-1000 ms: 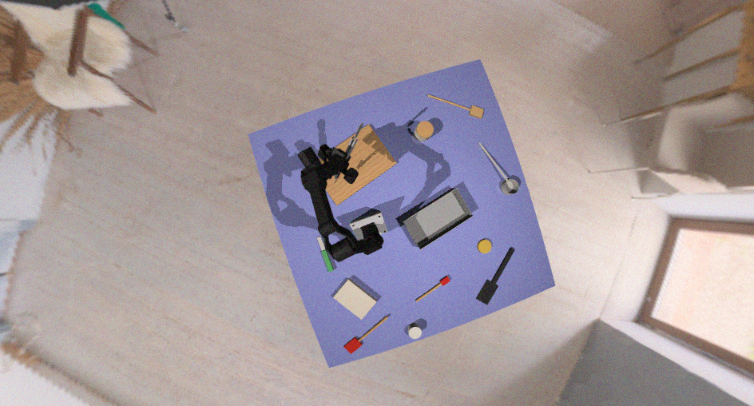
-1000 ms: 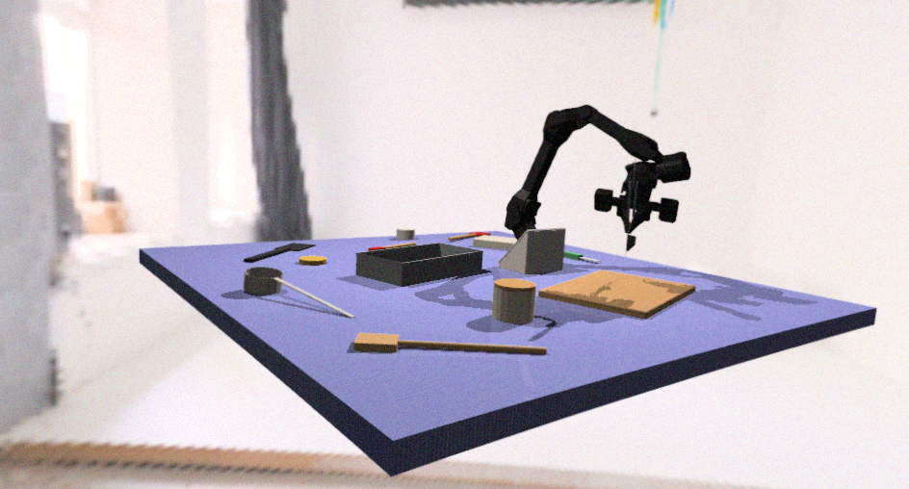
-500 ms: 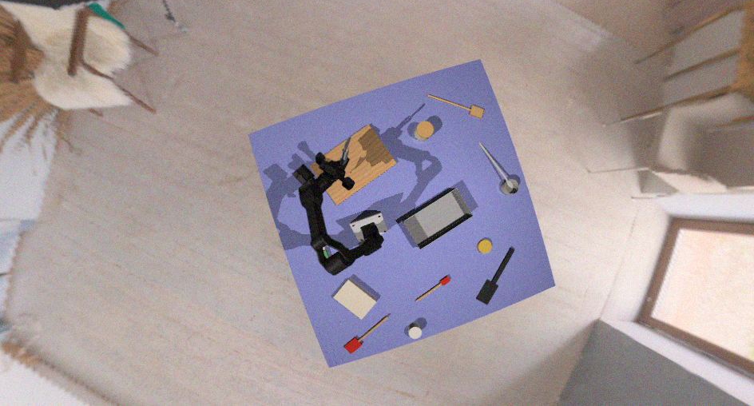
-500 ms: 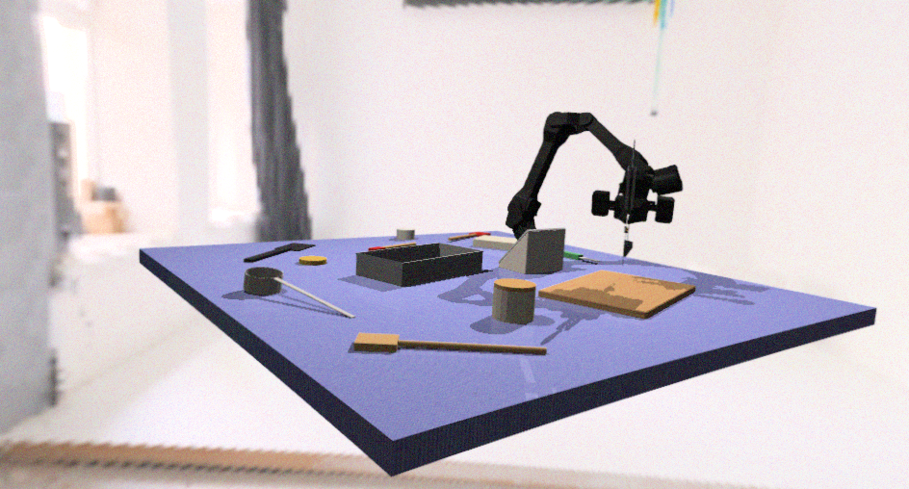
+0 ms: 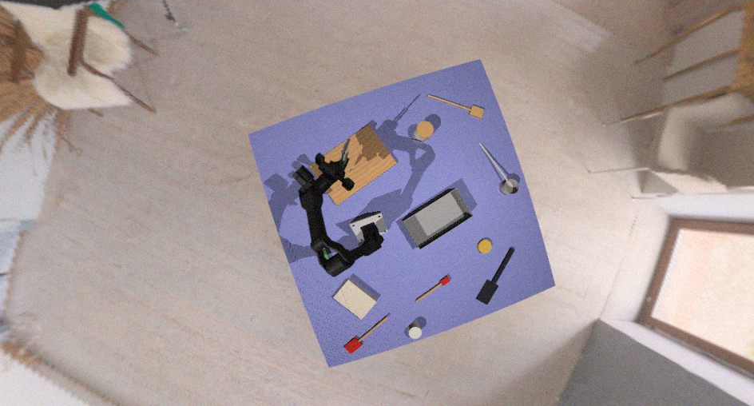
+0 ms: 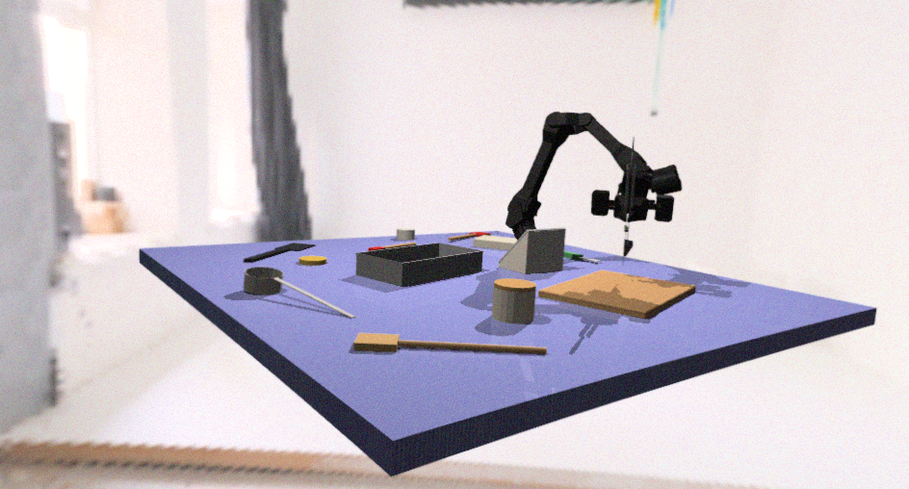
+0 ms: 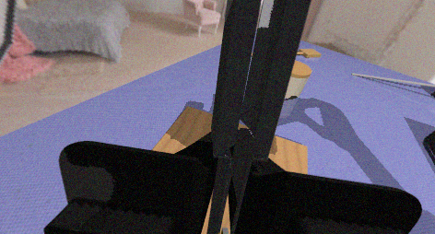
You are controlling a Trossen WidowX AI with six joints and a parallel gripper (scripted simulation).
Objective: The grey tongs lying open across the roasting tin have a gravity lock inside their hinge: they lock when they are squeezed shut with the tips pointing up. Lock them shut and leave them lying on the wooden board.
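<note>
My gripper tip is now 170 mm above the wooden board. The rest, counted from my gripper tip: wooden lid: 380 mm ahead, 140 mm below, 20 mm to the left; roasting tin: 400 mm to the right, 280 mm ahead, 150 mm below; cream block: 620 mm to the right, 240 mm behind, 160 mm below.
</note>
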